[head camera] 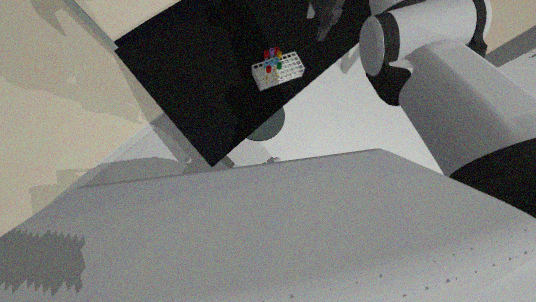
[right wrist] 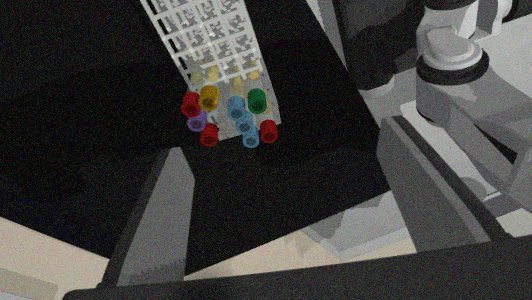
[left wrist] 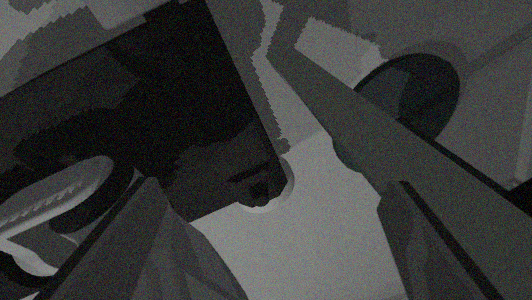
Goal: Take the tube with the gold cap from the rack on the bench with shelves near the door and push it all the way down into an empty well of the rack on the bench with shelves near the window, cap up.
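Frame: origin at the robot's base, x ahead, y right, z down, level; metres.
Seen in the pictures: left gripper, fingertip midpoint: [left wrist: 270, 193]; right gripper, fingertip midpoint: [head camera: 314, 28] [right wrist: 281, 149].
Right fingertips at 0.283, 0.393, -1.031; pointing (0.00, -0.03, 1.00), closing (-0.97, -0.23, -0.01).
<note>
A point is followed by its place in that frame, as x, y, z.
A white see-through rack [head camera: 259, 81] @(0.325, 0.242, -0.814) [right wrist: 272, 102] @(0.311, 0.277, -0.821) stands on a black bench top [head camera: 190, 95] @(0.427, -0.027, -0.763) [right wrist: 320, 165] @(0.286, 0.067, -0.763). The gold-capped tube [head camera: 279, 54] @(0.354, 0.340, -0.882) [right wrist: 209, 98] @(0.356, 0.347, -0.883) stands cap up at the rack's filled end, among red, purple, light blue and green caps. My right gripper [right wrist: 281, 149] @(0.283, 0.393, -1.031) [head camera: 316, 27] @(0.283, 0.393, -1.031) is open and empty, high above the bench; in its wrist view the caps appear beyond the left fingertip and the gap. My left gripper [left wrist: 270, 193] @(0.075, -0.163, -0.534) is open and empty, away from the rack. The second rack cannot be made out.
A round dark stool seat [head camera: 267, 125] @(0.384, 0.364, -0.031) sits by the bench's near edge; a round dark disc [left wrist: 425, 95] @(0.602, 0.276, -0.031) shows in the left wrist view. My grey body [head camera: 280, 225] @(-0.044, 0.045, -1.344) hides the lower head view. Robot arm links [right wrist: 450, 55] @(-0.038, 0.099, -0.611) stand at the upper right of the right wrist view.
</note>
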